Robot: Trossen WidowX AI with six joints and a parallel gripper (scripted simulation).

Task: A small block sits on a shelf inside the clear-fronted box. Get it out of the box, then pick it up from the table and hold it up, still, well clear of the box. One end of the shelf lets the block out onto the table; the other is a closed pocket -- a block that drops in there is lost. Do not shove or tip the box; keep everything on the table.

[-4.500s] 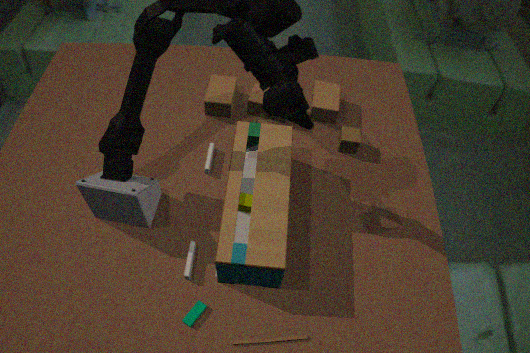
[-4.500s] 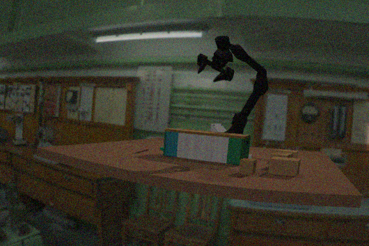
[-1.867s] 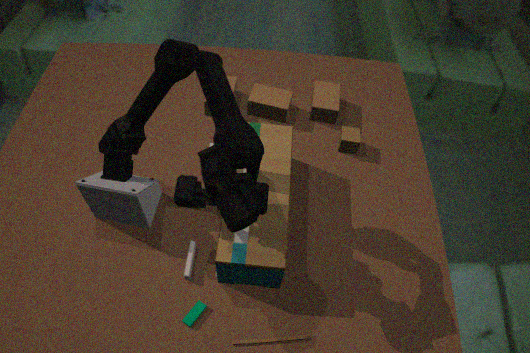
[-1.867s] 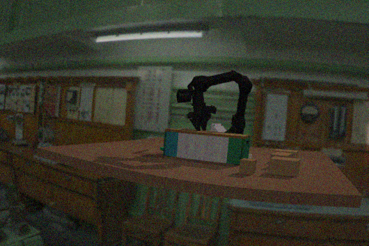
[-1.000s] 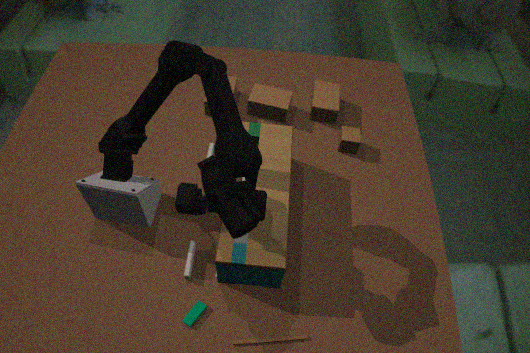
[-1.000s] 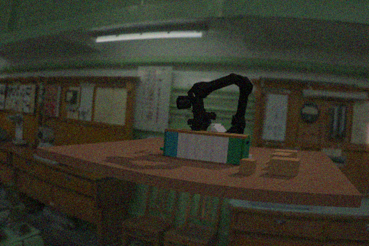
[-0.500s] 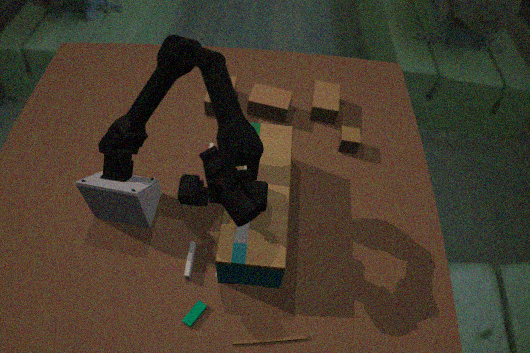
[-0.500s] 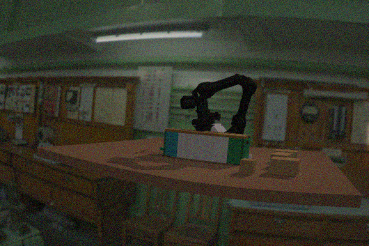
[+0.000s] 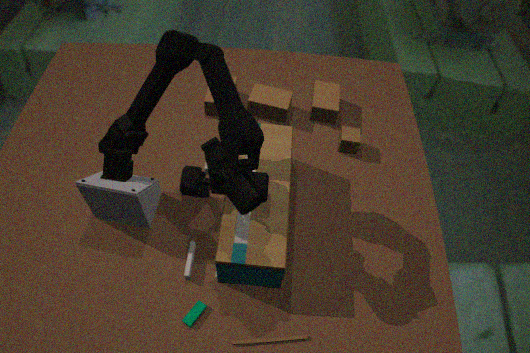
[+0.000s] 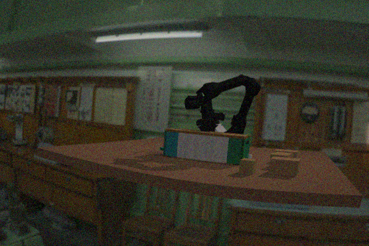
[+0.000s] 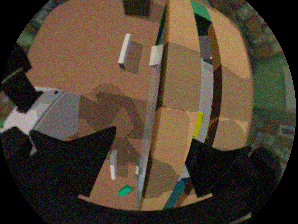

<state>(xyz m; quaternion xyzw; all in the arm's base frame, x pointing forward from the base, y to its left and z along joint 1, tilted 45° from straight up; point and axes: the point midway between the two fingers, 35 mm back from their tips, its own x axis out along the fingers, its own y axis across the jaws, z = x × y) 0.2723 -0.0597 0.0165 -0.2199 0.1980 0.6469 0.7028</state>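
My gripper tip is 50 mm short of the yellow block and 20 mm to the right of it. Round my gripper tip: thin stick (310 mm to the right, 120 mm ahead, 80 mm below); green tile (260 mm to the right, 80 mm below, 50 mm behind); long box (30 mm below, 30 mm ahead, 20 mm to the left).
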